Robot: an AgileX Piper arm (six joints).
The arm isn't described. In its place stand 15 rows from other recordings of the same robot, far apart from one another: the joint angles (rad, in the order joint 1, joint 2, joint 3, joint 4, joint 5, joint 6), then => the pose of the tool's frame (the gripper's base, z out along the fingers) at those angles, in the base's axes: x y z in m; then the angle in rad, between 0 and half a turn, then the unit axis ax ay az.
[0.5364 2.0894 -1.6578 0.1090 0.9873 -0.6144] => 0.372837 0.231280 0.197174 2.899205 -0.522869 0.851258 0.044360
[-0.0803 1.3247 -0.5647 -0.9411 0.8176 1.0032] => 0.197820 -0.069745 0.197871 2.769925 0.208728 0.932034 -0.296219
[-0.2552 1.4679 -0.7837 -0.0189 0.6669 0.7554] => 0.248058 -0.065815 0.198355 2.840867 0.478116 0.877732 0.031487
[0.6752 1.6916 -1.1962 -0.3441 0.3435 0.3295] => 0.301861 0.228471 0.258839 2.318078 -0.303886 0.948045 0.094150
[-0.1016 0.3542 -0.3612 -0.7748 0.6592 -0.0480] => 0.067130 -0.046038 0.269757 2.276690 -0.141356 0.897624 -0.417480
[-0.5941 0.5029 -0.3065 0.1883 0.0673 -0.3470] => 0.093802 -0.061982 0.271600 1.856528 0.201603 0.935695 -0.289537
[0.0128 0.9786 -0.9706 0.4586 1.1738 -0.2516] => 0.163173 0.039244 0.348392 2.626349 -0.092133 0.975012 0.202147
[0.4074 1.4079 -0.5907 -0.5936 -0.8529 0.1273] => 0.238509 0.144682 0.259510 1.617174 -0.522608 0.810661 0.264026
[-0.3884 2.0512 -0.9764 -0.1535 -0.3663 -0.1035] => 0.367342 -0.144927 0.105213 2.230319 0.056175 0.989584 -0.132541
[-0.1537 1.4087 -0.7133 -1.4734 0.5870 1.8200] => 0.259395 -0.090947 0.235384 2.228539 0.381479 0.893172 -0.238153
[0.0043 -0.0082 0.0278 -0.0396 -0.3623 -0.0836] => 0.048698 0.001486 0.236074 1.145676 -0.073077 0.993843 -0.083281
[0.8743 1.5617 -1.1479 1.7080 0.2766 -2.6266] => 0.215018 0.295474 0.321252 1.867523 -0.833257 0.539326 0.121699
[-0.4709 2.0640 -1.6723 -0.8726 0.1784 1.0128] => 0.436267 -0.235984 0.262504 2.032150 0.341443 0.924583 -0.169008
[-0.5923 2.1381 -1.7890 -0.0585 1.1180 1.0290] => 0.370272 -0.254919 0.207514 2.943394 0.717600 0.696429 -0.006142
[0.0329 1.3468 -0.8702 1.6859 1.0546 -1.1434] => 0.257523 0.087137 0.323429 2.340906 -0.104913 0.796574 0.595368
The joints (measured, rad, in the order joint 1, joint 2, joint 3, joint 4, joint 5, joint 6), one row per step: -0.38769, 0.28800, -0.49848, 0.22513, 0.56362, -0.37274; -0.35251, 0.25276, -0.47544, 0.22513, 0.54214, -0.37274; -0.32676, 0.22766, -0.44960, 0.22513, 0.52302, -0.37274; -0.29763, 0.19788, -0.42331, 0.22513, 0.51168, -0.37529; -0.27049, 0.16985, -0.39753, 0.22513, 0.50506, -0.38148; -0.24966, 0.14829, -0.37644, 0.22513, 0.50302, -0.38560; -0.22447, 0.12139, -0.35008, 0.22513, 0.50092, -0.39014; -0.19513, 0.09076, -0.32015, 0.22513, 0.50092, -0.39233; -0.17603, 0.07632, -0.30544, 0.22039, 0.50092, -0.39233; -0.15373, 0.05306, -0.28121, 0.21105, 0.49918, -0.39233; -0.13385, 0.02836, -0.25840, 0.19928, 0.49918, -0.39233; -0.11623, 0.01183, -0.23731, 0.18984, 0.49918, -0.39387; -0.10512, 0.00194, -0.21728, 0.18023, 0.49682, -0.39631
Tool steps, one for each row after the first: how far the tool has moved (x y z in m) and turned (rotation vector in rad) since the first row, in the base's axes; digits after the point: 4 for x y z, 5 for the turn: -0.0038, 0.0033, -0.0035, -0.01065, -0.03141, 0.03060; -0.0058, 0.0051, -0.0087, -0.01531, -0.04877, 0.05227; -0.0084, 0.0074, -0.0146, -0.02118, -0.06240, 0.07952; -0.0108, 0.0094, -0.0208, -0.02864, -0.06980, 0.10655; -0.0125, 0.0109, -0.0264, -0.03250, -0.07168, 0.12780; -0.0145, 0.0125, -0.0334, -0.03661, -0.07377, 0.15346; -0.0166, 0.0142, -0.0417, -0.03785, -0.07463, 0.18324; -0.0175, 0.0150, -0.0458, -0.04147, -0.07349, 0.20104; -0.0188, 0.0158, -0.0526, -0.04944, -0.07231, 0.22041; -0.0203, 0.0163, -0.0590, -0.06019, -0.07175, 0.23704; -0.0207, 0.0166, -0.0652, -0.06880, -0.06539, 0.25252; -0.0203, 0.0166, -0.0711, -0.07787, -0.05559, 0.26138
